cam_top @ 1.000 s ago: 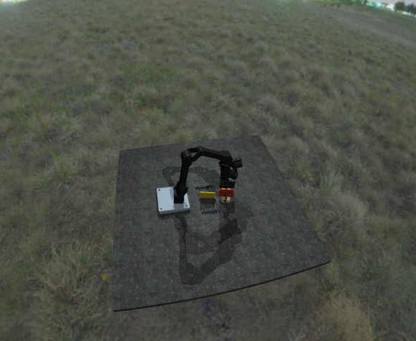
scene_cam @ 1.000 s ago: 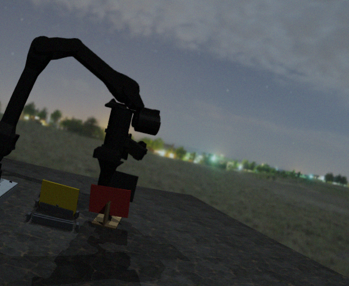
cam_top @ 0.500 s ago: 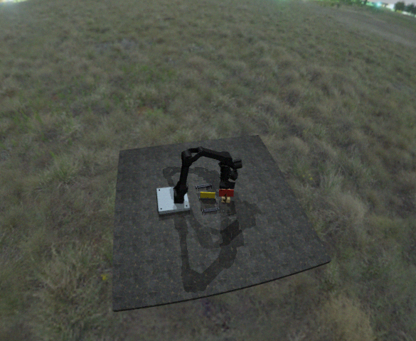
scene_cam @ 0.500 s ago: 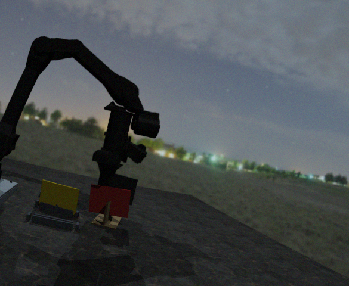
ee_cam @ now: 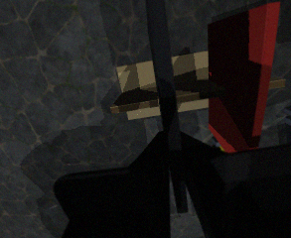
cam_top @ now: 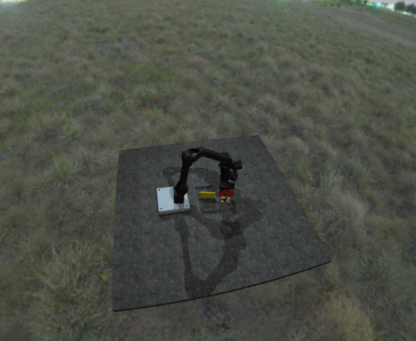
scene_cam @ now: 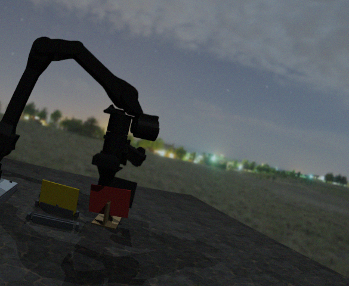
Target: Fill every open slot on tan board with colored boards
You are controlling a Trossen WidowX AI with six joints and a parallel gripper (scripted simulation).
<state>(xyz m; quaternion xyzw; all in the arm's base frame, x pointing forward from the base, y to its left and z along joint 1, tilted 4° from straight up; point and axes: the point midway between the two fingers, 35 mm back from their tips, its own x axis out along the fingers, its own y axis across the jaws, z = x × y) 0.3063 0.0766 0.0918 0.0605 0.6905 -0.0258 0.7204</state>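
The dark board is 3 cm ahead of my gripper tip. The rest, counted from my gripper tip: red board: 5 cm to the right, 2 cm below, 2 cm ahead; then tan board: 4 cm below, 3 cm to the right, 2 cm ahead; then yellow board: 11 cm behind, 6 cm to the right, 4 cm below.
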